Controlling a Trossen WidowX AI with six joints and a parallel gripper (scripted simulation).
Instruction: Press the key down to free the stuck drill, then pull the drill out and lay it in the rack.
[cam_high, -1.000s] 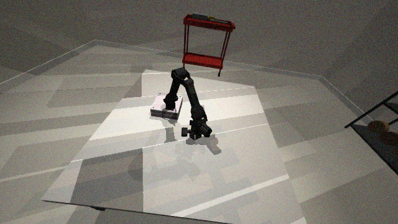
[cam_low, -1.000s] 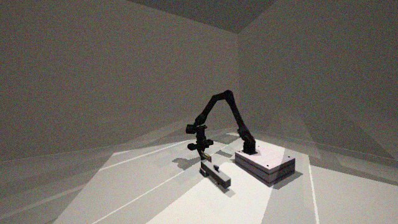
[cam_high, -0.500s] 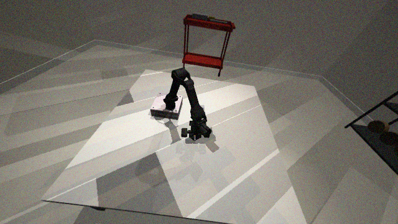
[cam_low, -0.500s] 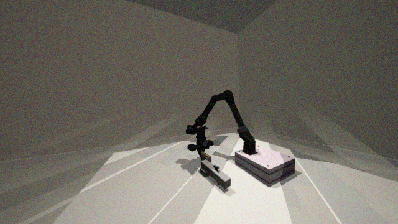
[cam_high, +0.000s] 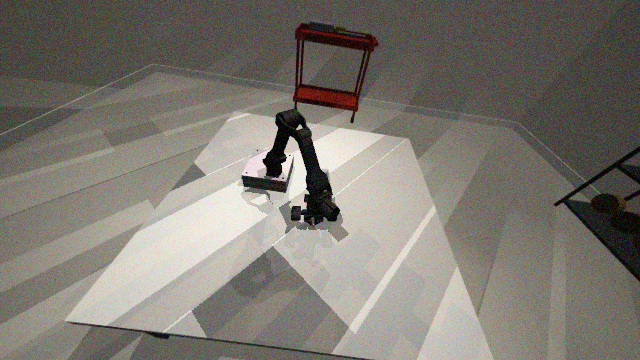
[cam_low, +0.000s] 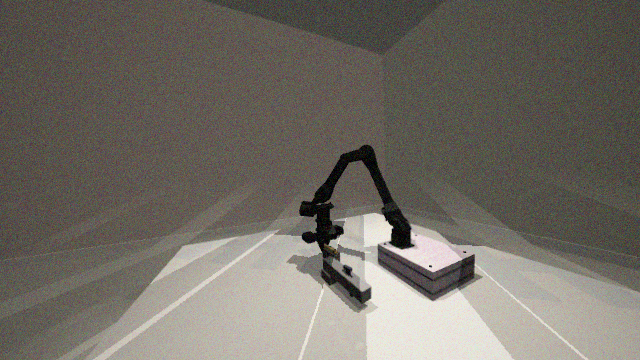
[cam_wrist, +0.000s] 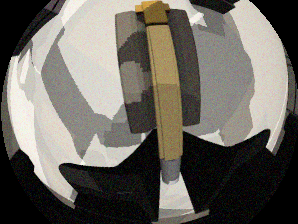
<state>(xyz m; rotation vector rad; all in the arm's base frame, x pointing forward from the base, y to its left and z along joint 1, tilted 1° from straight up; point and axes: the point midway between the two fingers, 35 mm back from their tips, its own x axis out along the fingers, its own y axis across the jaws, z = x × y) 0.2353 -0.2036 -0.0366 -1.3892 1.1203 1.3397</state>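
The drill is 1 cm behind my gripper tip, 4 cm to the left of it and 3 cm above it. Also, from my gripper tip: small key (2 cm ahead, 26 cm to the left, 4 cm above); rack (1 cm behind, 5 cm to the left, 1 cm above).
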